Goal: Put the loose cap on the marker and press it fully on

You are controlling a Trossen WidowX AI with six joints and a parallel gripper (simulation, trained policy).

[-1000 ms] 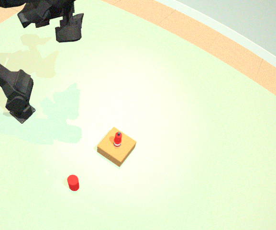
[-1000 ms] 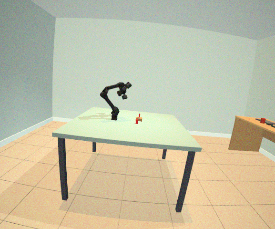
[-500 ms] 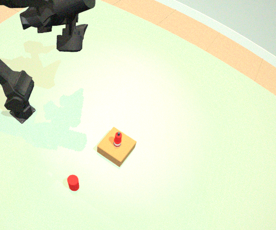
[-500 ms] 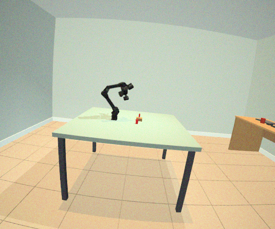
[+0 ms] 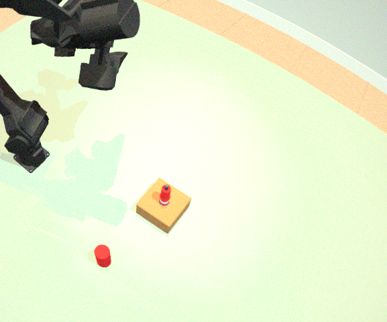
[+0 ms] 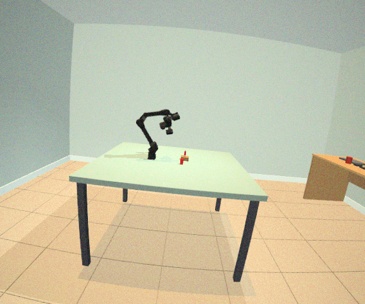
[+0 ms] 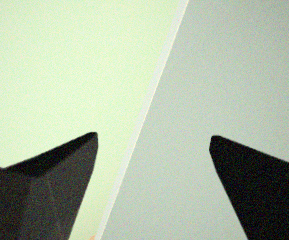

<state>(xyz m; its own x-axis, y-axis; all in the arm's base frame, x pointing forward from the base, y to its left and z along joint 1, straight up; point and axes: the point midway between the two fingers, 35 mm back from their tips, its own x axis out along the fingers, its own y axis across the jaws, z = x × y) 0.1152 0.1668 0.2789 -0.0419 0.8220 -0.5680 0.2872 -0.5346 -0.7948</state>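
The red cap is 160 mm ahead of my gripper tip, 270 mm to the right of it and 230 mm below it. The rest, counted from my gripper tip: tan holder block: 190 mm ahead, 120 mm to the right, 240 mm below.
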